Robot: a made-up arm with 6 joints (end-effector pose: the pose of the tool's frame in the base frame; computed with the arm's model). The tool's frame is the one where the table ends. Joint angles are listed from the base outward.
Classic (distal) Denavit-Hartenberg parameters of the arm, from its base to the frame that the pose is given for. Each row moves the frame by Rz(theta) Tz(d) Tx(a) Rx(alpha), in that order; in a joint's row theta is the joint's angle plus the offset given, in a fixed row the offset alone. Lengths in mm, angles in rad.
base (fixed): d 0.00, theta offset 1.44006, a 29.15, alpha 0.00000
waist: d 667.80, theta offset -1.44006, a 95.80, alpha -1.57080
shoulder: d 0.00, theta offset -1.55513, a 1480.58, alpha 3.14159
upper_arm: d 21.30, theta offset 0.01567, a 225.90, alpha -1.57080
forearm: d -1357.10, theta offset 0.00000, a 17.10, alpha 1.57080
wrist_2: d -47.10, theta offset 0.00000, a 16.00, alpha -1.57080
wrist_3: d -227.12, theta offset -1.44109, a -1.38, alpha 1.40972
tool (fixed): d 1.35, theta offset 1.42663, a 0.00, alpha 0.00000
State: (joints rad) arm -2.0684 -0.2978 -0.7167 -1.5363 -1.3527 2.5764
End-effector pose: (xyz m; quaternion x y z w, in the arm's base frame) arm -0.3577 -1.0157 1.7527 -0.2538 -0.8893 0.2748 0.2632
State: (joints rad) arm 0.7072 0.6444 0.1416 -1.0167 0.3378 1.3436
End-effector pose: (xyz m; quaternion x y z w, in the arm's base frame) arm 1.9843 1.6068 1.3636 0.2737 -0.8919 0.3100 0.1831
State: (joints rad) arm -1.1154 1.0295 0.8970 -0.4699 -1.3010 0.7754
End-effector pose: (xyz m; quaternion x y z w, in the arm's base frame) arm 1.3361 -2.4413 1.2917 0.0108 -0.7975 -0.1963 0.5704
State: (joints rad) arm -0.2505 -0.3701 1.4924 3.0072 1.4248 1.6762
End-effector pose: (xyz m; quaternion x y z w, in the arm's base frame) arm -0.7725 0.1928 3.3798 -0.1928 0.7869 0.5580 0.1793
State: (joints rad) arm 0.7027 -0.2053 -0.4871 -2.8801 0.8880 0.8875
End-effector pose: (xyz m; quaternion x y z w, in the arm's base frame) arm 1.0414 0.7521 1.7488 -0.2015 -0.6292 -0.5969 0.4551
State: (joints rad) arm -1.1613 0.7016 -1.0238 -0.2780 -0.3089 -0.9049
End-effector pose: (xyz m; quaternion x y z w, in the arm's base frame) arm 0.4459 -0.8996 0.1928 -0.5146 -0.1492 -0.7318 0.4211
